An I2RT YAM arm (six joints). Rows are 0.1 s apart.
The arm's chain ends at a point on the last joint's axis. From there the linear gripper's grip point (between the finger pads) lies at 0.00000 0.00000 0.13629 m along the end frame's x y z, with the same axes.
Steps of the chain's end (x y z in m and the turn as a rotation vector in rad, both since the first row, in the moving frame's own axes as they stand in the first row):
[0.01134, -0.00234, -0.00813, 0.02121, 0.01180, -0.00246]
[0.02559, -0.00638, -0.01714, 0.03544, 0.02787, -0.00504]
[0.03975, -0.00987, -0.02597, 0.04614, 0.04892, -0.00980]
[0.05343, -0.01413, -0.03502, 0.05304, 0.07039, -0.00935]
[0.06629, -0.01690, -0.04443, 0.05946, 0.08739, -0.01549]
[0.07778, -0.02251, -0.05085, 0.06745, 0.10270, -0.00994]
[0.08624, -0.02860, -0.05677, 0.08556, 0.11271, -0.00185]
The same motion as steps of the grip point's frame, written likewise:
[0.01294, -0.00523, -0.00817, 0.02121, 0.01180, -0.00246]
[0.02937, -0.01122, -0.01728, 0.03544, 0.02787, -0.00504]
[0.04638, -0.01619, -0.02628, 0.04614, 0.04892, -0.00980]
[0.06298, -0.02139, -0.03555, 0.05304, 0.07039, -0.00935]
[0.07812, -0.02508, -0.04519, 0.05946, 0.08739, -0.01549]
[0.09170, -0.03175, -0.05188, 0.06745, 0.10270, -0.00994]
[0.10154, -0.04024, -0.05813, 0.08556, 0.11271, -0.00185]

